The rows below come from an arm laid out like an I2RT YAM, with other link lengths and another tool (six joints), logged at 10 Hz.
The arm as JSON. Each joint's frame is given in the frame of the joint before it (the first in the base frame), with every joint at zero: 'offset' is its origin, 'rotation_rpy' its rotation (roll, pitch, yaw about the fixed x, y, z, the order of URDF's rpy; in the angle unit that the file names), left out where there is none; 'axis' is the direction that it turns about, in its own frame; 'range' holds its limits. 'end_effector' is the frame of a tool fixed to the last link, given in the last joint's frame.
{
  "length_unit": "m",
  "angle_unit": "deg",
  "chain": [
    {
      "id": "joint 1",
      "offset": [
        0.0,
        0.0,
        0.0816
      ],
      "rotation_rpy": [
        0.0,
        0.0,
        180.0
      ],
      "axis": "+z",
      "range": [
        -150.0,
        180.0
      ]
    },
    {
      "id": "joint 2",
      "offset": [
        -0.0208,
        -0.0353,
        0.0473
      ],
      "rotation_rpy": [
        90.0,
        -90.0,
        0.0
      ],
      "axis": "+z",
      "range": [
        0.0,
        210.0
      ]
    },
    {
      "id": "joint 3",
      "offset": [
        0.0,
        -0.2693,
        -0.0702
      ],
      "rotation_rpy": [
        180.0,
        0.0,
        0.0
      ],
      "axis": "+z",
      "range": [
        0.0,
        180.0
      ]
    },
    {
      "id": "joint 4",
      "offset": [
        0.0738,
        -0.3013,
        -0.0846
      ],
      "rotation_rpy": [
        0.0,
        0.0,
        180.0
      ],
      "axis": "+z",
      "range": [
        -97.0,
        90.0
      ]
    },
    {
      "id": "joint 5",
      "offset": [
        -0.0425,
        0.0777,
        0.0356
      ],
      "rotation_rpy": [
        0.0,
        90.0,
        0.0
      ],
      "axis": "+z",
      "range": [
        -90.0,
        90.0
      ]
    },
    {
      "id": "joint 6",
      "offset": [
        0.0,
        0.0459,
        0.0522
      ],
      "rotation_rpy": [
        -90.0,
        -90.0,
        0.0
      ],
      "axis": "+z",
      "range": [
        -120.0,
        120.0
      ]
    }
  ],
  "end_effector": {
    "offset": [
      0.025,
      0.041,
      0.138
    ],
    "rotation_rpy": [
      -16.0,
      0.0,
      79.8
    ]
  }
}
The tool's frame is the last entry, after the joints.
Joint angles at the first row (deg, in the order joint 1, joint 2, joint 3, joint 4, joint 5, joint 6):
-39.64, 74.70, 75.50, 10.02, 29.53, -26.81
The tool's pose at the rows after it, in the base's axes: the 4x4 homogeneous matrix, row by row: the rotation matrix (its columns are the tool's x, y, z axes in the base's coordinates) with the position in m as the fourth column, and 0 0 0 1 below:
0.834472, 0.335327, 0.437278, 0.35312; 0.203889, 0.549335, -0.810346, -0.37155; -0.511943, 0.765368, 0.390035, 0.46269; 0, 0, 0, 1
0.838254, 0.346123, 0.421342, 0.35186; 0.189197, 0.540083, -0.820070, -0.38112; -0.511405, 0.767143, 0.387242, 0.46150; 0, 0, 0, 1
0.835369, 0.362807, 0.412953, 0.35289; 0.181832, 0.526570, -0.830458, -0.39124; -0.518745, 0.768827, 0.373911, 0.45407; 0, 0, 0, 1
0.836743, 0.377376, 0.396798, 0.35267; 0.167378, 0.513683, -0.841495, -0.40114; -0.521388, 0.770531, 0.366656, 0.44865; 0, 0, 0, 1
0.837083, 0.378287, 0.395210, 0.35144; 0.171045, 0.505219, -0.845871, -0.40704; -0.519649, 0.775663, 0.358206, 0.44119; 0, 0, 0, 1
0.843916, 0.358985, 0.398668, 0.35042; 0.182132, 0.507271, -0.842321, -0.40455; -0.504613, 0.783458, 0.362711, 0.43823; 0, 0, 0, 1
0.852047, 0.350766, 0.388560, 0.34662; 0.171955, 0.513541, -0.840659, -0.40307; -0.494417, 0.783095, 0.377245, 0.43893; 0, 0, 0, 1
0.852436, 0.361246, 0.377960, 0.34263; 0.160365, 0.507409, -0.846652, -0.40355; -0.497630, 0.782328, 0.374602, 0.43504; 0, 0, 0, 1
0.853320, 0.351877, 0.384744, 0.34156; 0.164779, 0.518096, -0.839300, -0.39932; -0.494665, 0.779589, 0.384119, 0.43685; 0, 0, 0, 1
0.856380, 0.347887, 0.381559, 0.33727; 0.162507, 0.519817, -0.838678, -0.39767; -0.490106, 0.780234, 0.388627, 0.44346; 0, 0, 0, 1
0.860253, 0.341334, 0.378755, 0.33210; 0.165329, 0.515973, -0.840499, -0.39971; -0.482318, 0.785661, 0.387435, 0.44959; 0, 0, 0, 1
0.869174, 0.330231, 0.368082, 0.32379; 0.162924, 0.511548, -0.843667, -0.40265; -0.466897, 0.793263, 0.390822, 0.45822; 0, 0, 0, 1
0.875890, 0.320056, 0.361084, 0.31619; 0.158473, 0.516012, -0.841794, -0.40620; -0.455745, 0.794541, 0.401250, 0.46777; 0, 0, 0, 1
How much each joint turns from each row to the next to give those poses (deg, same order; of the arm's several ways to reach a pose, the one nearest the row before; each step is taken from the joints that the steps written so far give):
-0.61, 0.88, 0.35, 0.61, 0.35, 0.27
-0.79, 1.32, 0.96, 0.18, 0.35, 0.08
-0.71, 1.58, 0.62, 0.09, 0.18, 0.01
-0.61, 1.49, 0.61, 0.43, 0.61, -0.01
-0.79, 0.45, -0.52, 0.27, -0.61, 0.62
-0.18, -0.87, -1.49, 0.70, -0.70, 1.05
-0.09, -0.88, -1.40, 1.50, 0.26, 0.09
-0.09, -0.44, -0.97, 0.44, 0.71, -0.26
0.09, -0.97, -0.97, 0.61, -0.53, -0.09
-0.26, -0.70, 0.43, -0.87, -0.18, 0.18
-0.88, -0.27, 1.05, -1.58, -0.79, 0.79
-1.23, -0.44, 1.15, -1.58, -0.79, 1.14
-1.32, -0.26, 1.05, -0.80, -1.14, 0.61

